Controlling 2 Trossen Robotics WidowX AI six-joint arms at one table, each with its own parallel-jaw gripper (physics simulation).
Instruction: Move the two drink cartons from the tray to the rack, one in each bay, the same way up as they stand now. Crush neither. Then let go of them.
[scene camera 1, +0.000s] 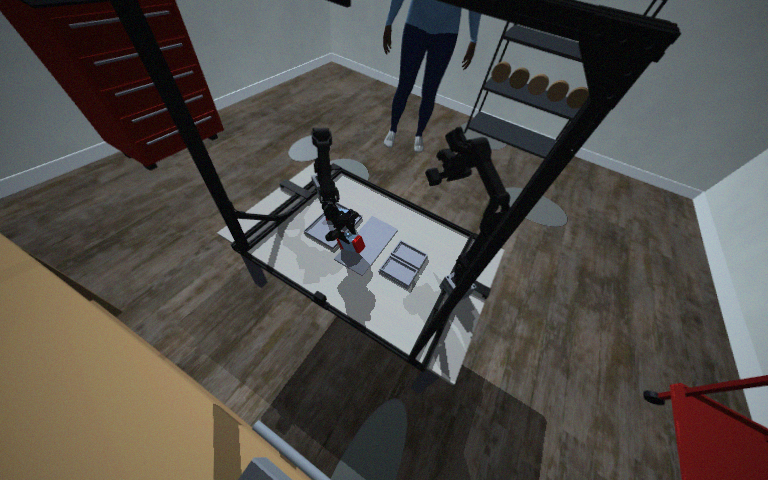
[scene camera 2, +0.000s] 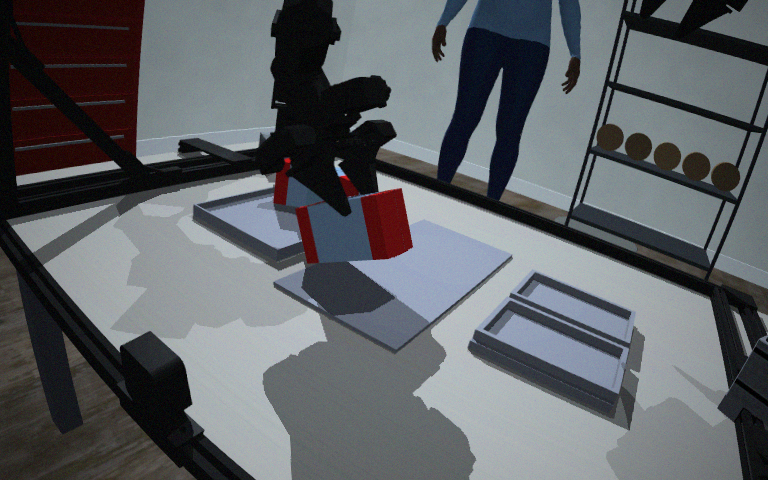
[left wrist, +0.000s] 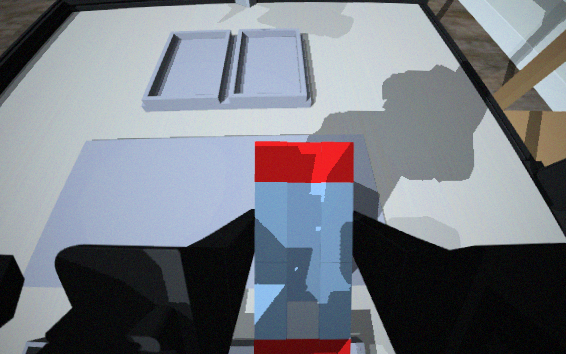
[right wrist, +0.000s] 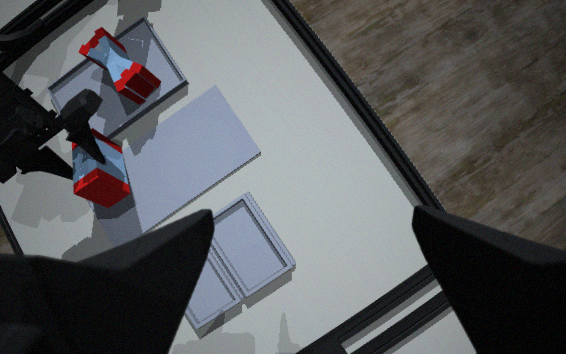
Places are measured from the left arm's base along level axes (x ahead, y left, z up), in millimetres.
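Where they show: left gripper, fingertip midpoint: (scene camera 1: 352, 240) (scene camera 2: 362, 210) (left wrist: 300, 216) (right wrist: 92, 171); right gripper, fingertip midpoint: (scene camera 1: 438, 182) (scene camera 2: 660, 27) (right wrist: 312, 218).
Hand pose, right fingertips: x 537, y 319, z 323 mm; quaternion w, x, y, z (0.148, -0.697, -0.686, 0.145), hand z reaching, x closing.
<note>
After its pixels a point has its place.
My left gripper (scene camera 1: 343, 234) {x 475, y -26, z 27 mm} (scene camera 2: 359, 200) {x 475, y -26, z 27 mm} (left wrist: 300, 216) {x 475, y -26, z 27 mm} (right wrist: 92, 171) {x 475, y -26, z 27 mm} is shut on a blue carton with red ends (scene camera 1: 357, 243) {x 513, y -20, z 47 mm} (scene camera 2: 339, 232) {x 480, y -52, z 2 mm} (left wrist: 303, 195) {x 480, y -23, z 47 mm} (right wrist: 101, 189) {x 506, y -1, z 37 mm}, held lengthwise above the near left part of the flat panel. The other carton (scene camera 2: 288, 192) {x 262, y -55, z -28 mm} (right wrist: 115, 62) {x 281, y 2, z 18 mm} lies in the tray (scene camera 1: 318, 240) {x 362, y -154, z -50 mm} (scene camera 2: 235, 234) {x 368, y -149, z -50 mm} (right wrist: 165, 97) {x 326, y 64, z -49 mm}, partly hidden in scene camera 2; its middle looks narrower than its ends. The rack (scene camera 2: 543, 373) {x 699, y 82, z -46 mm} (left wrist: 185, 104) {x 546, y 174, z -45 mm} (right wrist: 272, 232) {x 589, y 267, z -46 mm} has two bays, both empty. My right gripper (right wrist: 312, 218) {x 537, y 319, z 323 mm} is open and empty, raised high beyond the rack.
The flat grey panel (scene camera 1: 376, 234) (scene camera 2: 441, 254) (left wrist: 165, 190) (right wrist: 200, 130) lies between tray and rack. Black frame rails edge the white table. A person (scene camera 1: 424, 50) (scene camera 2: 504, 56) stands behind it, beside a shelf unit with round tan items. A red drawer cabinet (scene camera 1: 107, 84) stands at the left.
</note>
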